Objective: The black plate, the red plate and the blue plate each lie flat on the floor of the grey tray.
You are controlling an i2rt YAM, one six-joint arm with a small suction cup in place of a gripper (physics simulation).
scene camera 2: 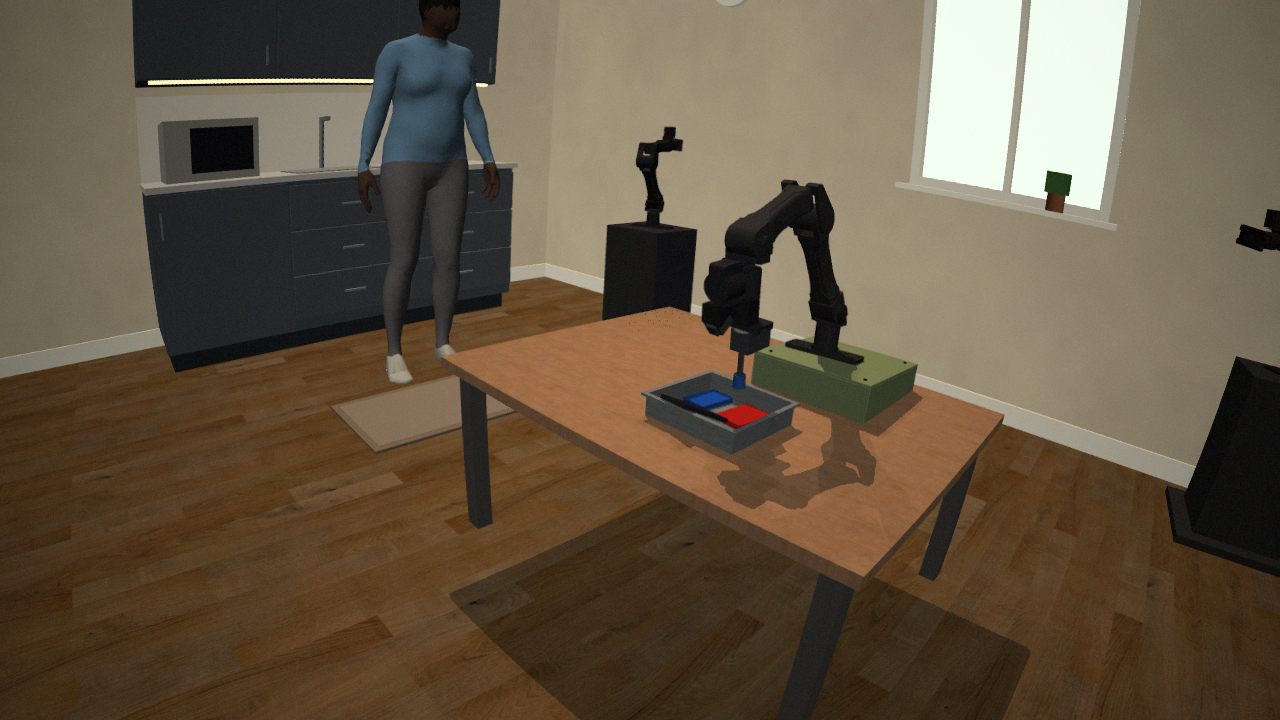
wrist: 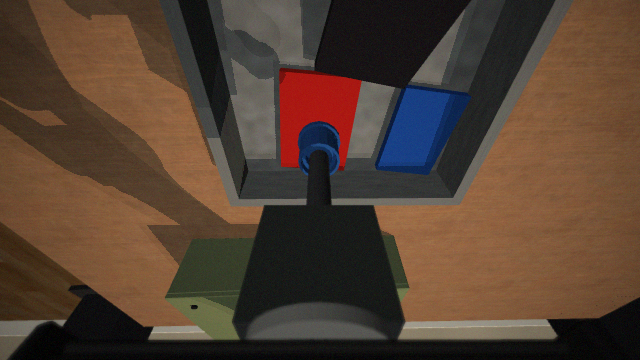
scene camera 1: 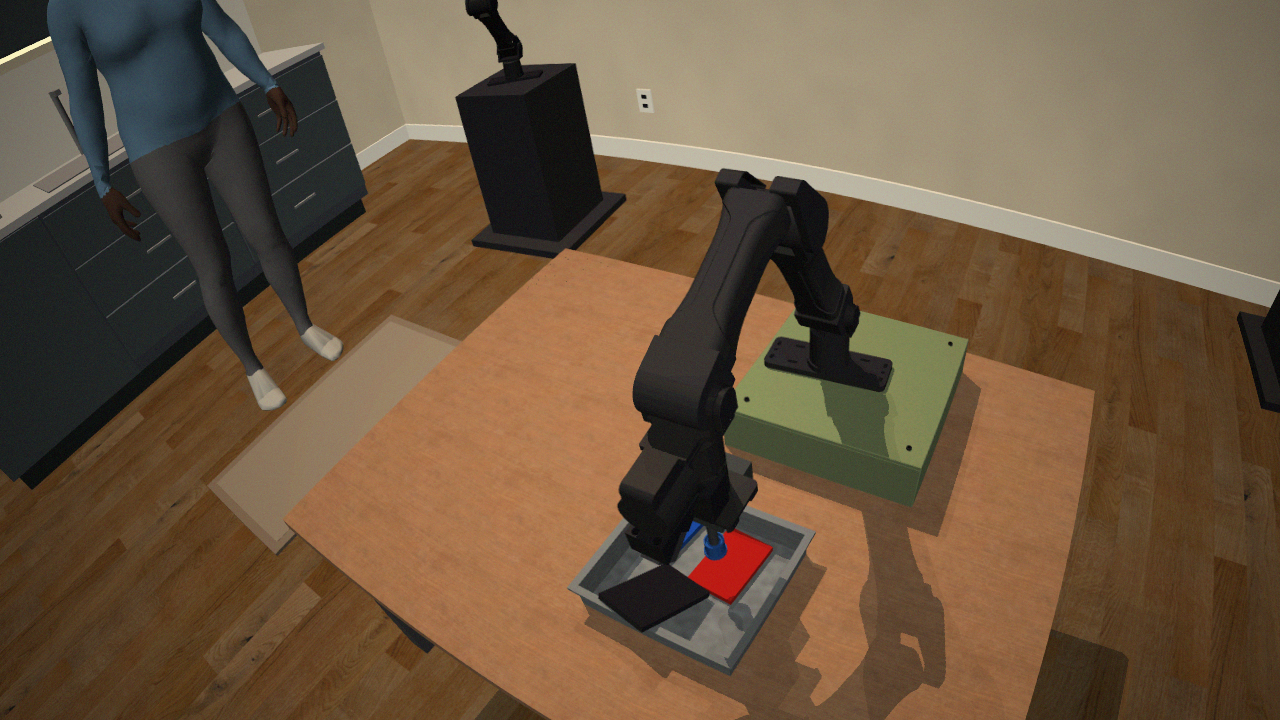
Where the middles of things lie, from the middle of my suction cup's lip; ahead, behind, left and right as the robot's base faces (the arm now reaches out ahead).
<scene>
I see my suction cup 70 mm above the grey tray (scene camera 1: pixel 713 632), 30 mm to the left of it and 10 mm short of it. Also, from my suction cup: red plate (scene camera 1: pixel 725 579) 80 mm below, 30 mm behind; black plate (scene camera 1: pixel 651 598) 70 mm ahead, 60 mm to the right, 60 mm below; blue plate (wrist: pixel 423 119) 100 mm to the right, 80 mm below, 50 mm behind.
</scene>
